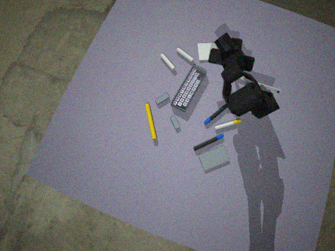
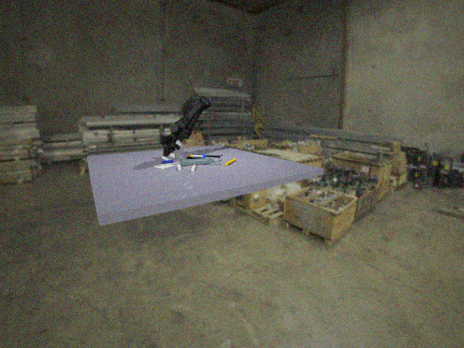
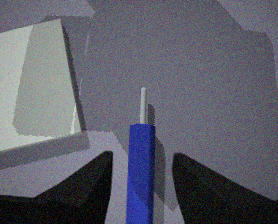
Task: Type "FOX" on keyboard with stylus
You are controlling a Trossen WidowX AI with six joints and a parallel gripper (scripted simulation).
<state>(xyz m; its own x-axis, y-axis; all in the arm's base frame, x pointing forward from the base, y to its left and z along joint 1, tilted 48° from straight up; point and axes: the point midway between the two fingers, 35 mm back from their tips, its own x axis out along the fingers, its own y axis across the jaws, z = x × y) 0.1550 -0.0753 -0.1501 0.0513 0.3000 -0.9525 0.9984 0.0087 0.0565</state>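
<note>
The blue stylus is 4 cm below my gripper tip and 1 cm to the right of it. From my gripper tip the other things lie so: grey block 14 cm to the left, 4 cm below, 3 cm behind; stylus tip 4 cm to the right, 4 cm below; white pad 10 cm ahead, 5 cm to the right, 4 cm below.
</note>
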